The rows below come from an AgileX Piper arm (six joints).
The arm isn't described. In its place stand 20 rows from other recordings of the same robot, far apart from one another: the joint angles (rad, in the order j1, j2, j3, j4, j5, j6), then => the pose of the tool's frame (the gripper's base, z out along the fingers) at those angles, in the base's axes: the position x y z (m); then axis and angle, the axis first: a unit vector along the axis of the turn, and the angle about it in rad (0 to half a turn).
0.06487, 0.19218, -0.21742, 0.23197, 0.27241, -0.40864 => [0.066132 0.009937 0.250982 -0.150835 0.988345 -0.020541 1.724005]
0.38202, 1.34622, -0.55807, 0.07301, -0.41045, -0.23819 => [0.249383 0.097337 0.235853 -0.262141 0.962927 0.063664 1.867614]
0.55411, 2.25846, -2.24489, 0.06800, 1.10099, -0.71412 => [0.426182 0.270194 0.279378 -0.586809 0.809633 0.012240 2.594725]
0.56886, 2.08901, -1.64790, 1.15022, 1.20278, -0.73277 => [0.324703 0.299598 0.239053 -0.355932 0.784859 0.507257 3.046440]
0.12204, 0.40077, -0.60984, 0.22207, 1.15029, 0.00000 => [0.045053 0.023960 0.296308 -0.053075 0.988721 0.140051 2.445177]
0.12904, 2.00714, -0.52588, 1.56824, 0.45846, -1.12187 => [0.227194 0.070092 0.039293 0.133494 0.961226 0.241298 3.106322]
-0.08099, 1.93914, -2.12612, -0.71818, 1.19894, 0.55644 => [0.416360 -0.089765 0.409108 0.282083 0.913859 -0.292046 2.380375]
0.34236, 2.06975, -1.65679, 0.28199, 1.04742, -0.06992 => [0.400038 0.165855 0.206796 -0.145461 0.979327 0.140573 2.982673]
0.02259, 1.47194, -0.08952, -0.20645, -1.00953, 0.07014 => [0.185274 0.019982 0.146437 -0.095967 0.992146 0.080226 1.870297]
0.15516, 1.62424, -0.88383, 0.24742, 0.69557, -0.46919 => [0.281597 0.058502 0.180648 -0.223330 0.972129 0.071333 2.895950]
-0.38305, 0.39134, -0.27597, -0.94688, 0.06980, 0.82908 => [0.086733 -0.040503 0.275063 0.153910 0.955955 -0.249924 1.711290]
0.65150, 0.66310, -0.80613, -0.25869, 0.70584, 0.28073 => [0.105200 0.061232 0.366141 -0.228416 0.962989 0.143106 2.056583]
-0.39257, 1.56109, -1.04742, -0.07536, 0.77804, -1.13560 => [0.280814 -0.121479 0.237256 -0.379102 0.913260 -0.149122 2.921079]
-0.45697, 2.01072, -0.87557, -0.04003, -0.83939, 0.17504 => [0.349785 -0.168962 0.136927 0.284782 0.952356 -0.109164 1.794566]
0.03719, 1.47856, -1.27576, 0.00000, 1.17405, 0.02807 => [0.289103 0.010757 0.313247 -0.004560 0.999979 0.004617 2.860593]
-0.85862, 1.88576, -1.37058, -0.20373, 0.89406, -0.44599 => [0.240380 -0.300402 0.208616 0.150150 0.978141 -0.143859 3.050502]
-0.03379, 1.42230, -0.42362, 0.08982, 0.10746, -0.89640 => [0.215037 -0.006393 0.145812 -0.376032 0.919983 -0.110594 2.634601]
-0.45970, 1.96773, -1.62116, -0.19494, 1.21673, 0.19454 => [0.352760 -0.193092 0.236426 0.291782 0.951426 -0.098245 3.072719]
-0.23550, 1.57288, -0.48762, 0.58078, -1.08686, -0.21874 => [0.255262 -0.106701 0.207413 0.381409 0.870573 -0.310854 1.666805]
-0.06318, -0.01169, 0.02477, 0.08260, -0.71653, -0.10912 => [0.029252 -0.006792 0.263287 0.072904 0.984737 -0.158043 0.793837]
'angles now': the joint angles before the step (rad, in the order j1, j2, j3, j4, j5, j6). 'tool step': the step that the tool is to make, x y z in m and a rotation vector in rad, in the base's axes. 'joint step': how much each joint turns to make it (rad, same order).
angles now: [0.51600, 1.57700, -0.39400, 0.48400, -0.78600, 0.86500]
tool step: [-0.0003, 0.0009, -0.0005, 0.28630, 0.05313, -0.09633]
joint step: [0.00005, 0.00010, -0.00016, -0.01191, 0.00804, 0.31494]
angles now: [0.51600, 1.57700, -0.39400, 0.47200, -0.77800, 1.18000]
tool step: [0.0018, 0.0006, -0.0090, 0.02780, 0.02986, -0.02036]
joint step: [-0.00008, 0.03991, -0.00108, -0.00003, -0.01183, 0.04993]
